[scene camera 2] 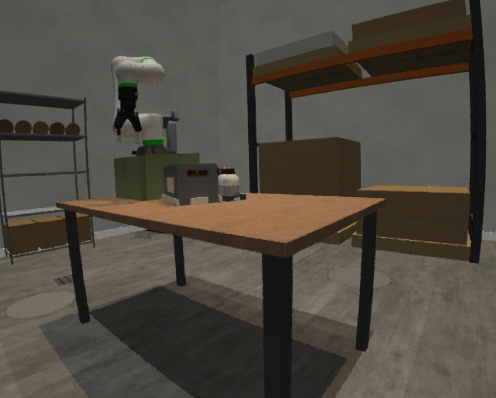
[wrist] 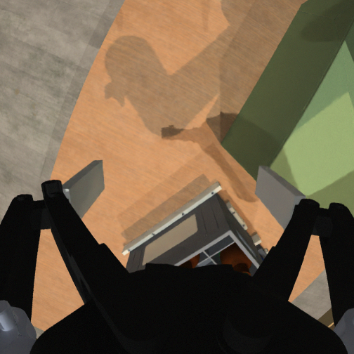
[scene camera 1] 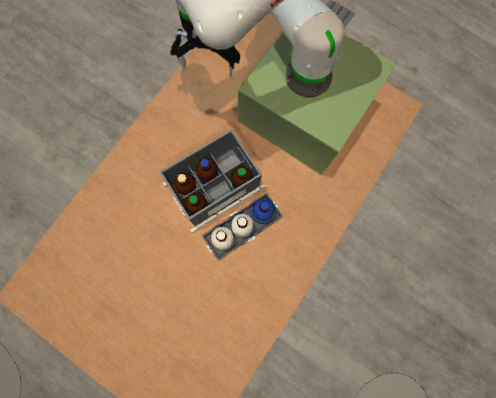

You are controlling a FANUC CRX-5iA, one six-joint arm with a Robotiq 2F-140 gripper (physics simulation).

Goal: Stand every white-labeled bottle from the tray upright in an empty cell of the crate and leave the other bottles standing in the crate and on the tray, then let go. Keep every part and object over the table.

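Places are measured from the arm's base along level axes (x right, y down, z ahead), in metres.
Pixels of known places: gripper, fingertip midpoint: (scene camera 2: 129, 143) (scene camera 1: 207, 69); arm's base at its link origin: (scene camera 2: 154, 155) (scene camera 1: 308, 77).
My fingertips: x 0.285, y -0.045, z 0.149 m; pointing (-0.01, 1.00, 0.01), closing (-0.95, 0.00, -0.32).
Ahead of a thing's pixels: the offset from my fingertips to its top centre. "spot": to the spot under its first point. Level surfaces: height alone.
Two white-labeled bottles @[dx -0.258, dy +0.133, dz +0.425 m] (scene camera 1: 222, 240) @[dx -0.298, dy +0.133, dz +0.356 m] (scene camera 1: 242, 226) and a blue bottle @[dx -0.340, dy +0.133, dz +0.277 m] (scene camera 1: 263, 212) stand in the narrow tray @[spot: dx -0.351, dy +0.288, dz +0.332 m] (scene camera 1: 258, 228). A white bottle @[spot: dx -0.223, dy +0.226, dz +0.437 m] (scene camera 2: 229, 186) also shows in scene camera 2. The grey crate @[dx -0.192, dy +0.118, dz +0.285 m] (scene camera 1: 200, 216) (scene camera 2: 192, 187) (wrist: 210, 220) has six cells. Brown bottles with cream @[dx -0.060, dy +0.130, dz +0.317 m] (scene camera 1: 185, 185), blue @[dx -0.102, dy +0.130, dz +0.239 m] (scene camera 1: 207, 171) and green @[dx -0.127, dy +0.130, dz +0.362 m] (scene camera 1: 196, 204) @[dx -0.224, dy +0.130, dz +0.211 m] (scene camera 1: 242, 179) caps stand in it. The far right cell @[spot: dx -0.141, dy +0.285, dz +0.148 m] (scene camera 1: 229, 159) and the near middle cell @[spot: dx -0.161, dy +0.285, dz +0.275 m] (scene camera 1: 218, 191) are empty. My gripper (scene camera 1: 207, 71) (scene camera 2: 129, 139) (wrist: 180, 176) is open and empty, high above the table, away from the crate. In the wrist view the gripper body hides much of the crate.
The green pedestal (scene camera 1: 280, 136) (scene camera 2: 132, 176) (wrist: 280, 110) bears the arm and stands near the crate. The tray lies along the crate's labeled side on the wooden table @[dy +0.293 m] (scene camera 1: 150, 300) (scene camera 2: 225, 215). Storage racks (scene camera 2: 251, 125) (scene camera 2: 86, 165) stand beyond the table.
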